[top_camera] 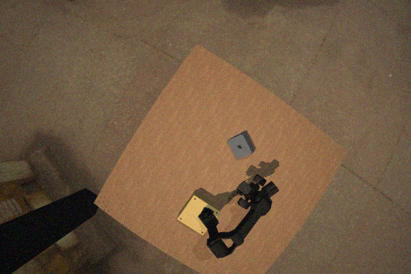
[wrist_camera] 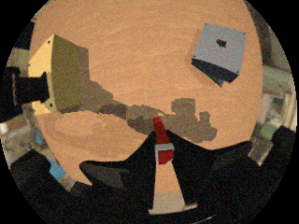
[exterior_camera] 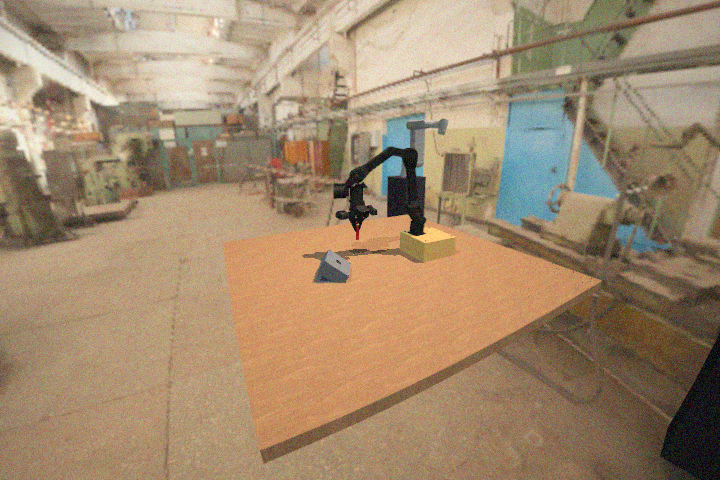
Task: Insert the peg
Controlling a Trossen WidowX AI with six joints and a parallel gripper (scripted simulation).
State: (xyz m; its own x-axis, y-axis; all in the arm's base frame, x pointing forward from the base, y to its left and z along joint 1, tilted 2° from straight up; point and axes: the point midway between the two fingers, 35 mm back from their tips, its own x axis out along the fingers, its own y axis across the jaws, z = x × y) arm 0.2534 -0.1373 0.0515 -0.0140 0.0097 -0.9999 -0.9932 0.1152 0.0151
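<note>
My gripper tip is 200 mm short of the sloped panel, 130 mm to the right of it and 80 mm above it. Round my gripper tip: red peg (20 mm above).
</note>
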